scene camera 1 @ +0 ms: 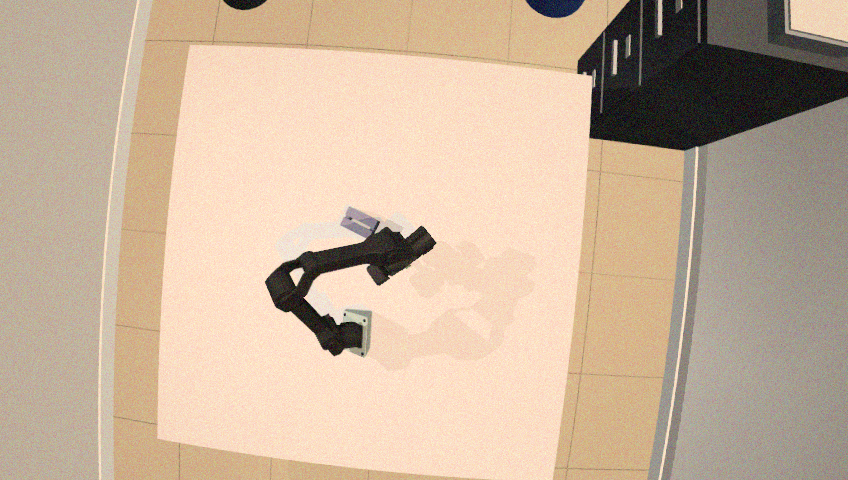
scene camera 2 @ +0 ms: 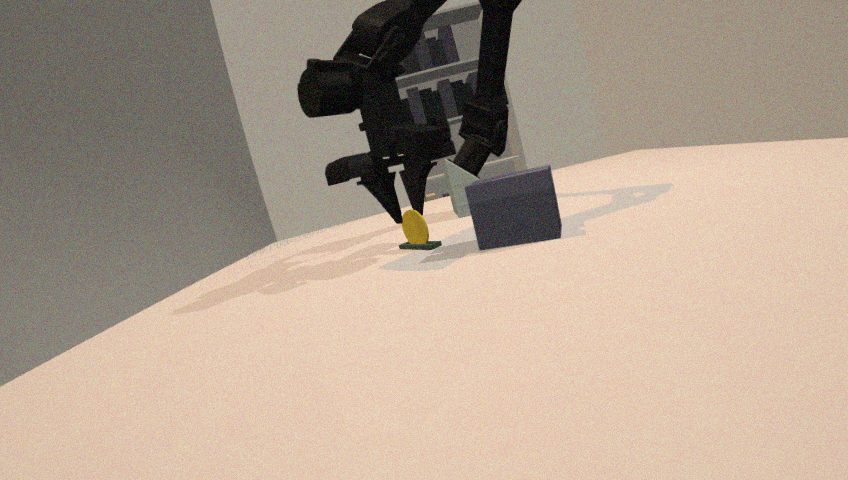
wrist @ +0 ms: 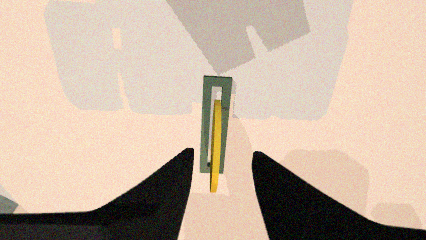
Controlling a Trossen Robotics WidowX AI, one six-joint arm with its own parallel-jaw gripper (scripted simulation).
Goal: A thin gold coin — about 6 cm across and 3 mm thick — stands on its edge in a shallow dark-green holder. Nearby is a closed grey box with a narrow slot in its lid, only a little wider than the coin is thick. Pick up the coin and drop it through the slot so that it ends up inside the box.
gold coin: scene camera 2; wrist
same spot on gold coin: (scene camera 2: 414,226) = (wrist: 212,143)
